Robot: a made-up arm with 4 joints. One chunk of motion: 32 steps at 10 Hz.
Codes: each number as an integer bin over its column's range. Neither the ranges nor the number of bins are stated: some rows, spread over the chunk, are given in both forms.
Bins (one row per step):
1: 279 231 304 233 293 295
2: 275 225 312 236 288 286
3: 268 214 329 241 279 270
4: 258 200 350 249 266 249
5: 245 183 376 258 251 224
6: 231 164 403 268 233 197
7: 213 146 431 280 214 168
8: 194 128 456 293 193 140
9: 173 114 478 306 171 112
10: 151 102 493 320 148 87
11: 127 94 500 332 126 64
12: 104 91 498 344 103 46
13: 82 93 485 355 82 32
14: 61 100 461 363 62 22
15: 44 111 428 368 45 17
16: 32 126 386 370 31 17
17: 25 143 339 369 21 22
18: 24 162 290 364 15 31
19: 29 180 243 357 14 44
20: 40 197 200 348 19 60
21: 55 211 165 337 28 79
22: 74 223 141 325 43 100
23: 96 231 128 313 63 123
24: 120 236 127 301 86 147
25: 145 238 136 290 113 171
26: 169 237 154 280 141 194
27: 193 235 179 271 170 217
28: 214 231 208 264 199 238
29: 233 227 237 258 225 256
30: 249 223 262 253 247 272
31: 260 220 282 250 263 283
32: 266 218 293 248 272 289
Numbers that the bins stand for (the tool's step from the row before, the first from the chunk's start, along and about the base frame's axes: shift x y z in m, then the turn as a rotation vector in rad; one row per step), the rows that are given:
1: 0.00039 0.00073 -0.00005 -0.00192 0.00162 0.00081
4: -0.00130 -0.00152 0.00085 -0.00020 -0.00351 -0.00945
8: -0.00643 -0.00673 0.00292 0.00454 -0.01736 -0.03377
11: -0.01181 -0.00919 0.00378 0.00873 -0.03008 -0.05072
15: -0.01847 -0.00796 0.00238 0.01261 -0.04546 -0.06121
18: -0.02007 -0.00427 -0.00032 0.01218 -0.05115 -0.05808
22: -0.01606 0.00015 -0.00324 0.00798 -0.04584 -0.04269
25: -0.01037 0.00123 -0.00334 0.00421 -0.03255 -0.02685
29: -0.00331 0.00044 -0.00136 0.00077 -0.01129 -0.00789
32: -0.00066 -0.00022 -0.00027 -0.00031 -0.00237 -0.00053
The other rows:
2: 0.00006 0.00029 0.00011 -0.00160 0.00067 -0.00120
3: -0.00050 -0.00050 0.00044 -0.00106 -0.00104 -0.00477
5: -0.00234 -0.00275 0.00136 0.00077 -0.00635 -0.01503
6: -0.00347 -0.00413 0.00189 0.00185 -0.00977 -0.02105
7: -0.00491 -0.00543 0.00243 0.00314 -0.01338 -0.02752
9: -0.00812 -0.00775 0.00335 0.00594 -0.02154 -0.04001
10: -0.00988 -0.00861 0.00365 0.00744 -0.02591 -0.04559
12: -0.01366 -0.00941 0.00375 0.01003 -0.03445 -0.05474
13: -0.01542 -0.00927 0.00349 0.01121 -0.03843 -0.05786
14: -0.01711 -0.00876 0.00302 0.01207 -0.04223 -0.06009
16: -0.01943 -0.00688 0.00155 0.01282 -0.04812 -0.06121
17: -0.01999 -0.00565 0.00063 0.01272 -0.05001 -0.06009
19: -0.01967 -0.00297 -0.00124 0.01142 -0.05134 -0.05518
20: -0.01879 -0.00174 -0.00209 0.01046 -0.05039 -0.05161
21: -0.01759 -0.00072 -0.00277 0.00927 -0.04868 -0.04738
23: -0.01430 0.00073 -0.00350 0.00669 -0.04204 -0.03756
24: -0.01237 0.00109 -0.00351 0.00540 -0.03768 -0.03221
26: -0.00844 0.00116 -0.00299 0.00314 -0.02723 -0.02172
27: -0.00651 0.00102 -0.00250 0.00217 -0.02173 -0.01659
28: -0.00483 0.00073 -0.00193 0.00141 -0.01623 -0.01190
30: -0.00202 0.00015 -0.00087 0.00023 -0.00711 -0.00432
31: -0.00114 -0.00007 -0.00048 -0.00009 -0.00408 -0.00186

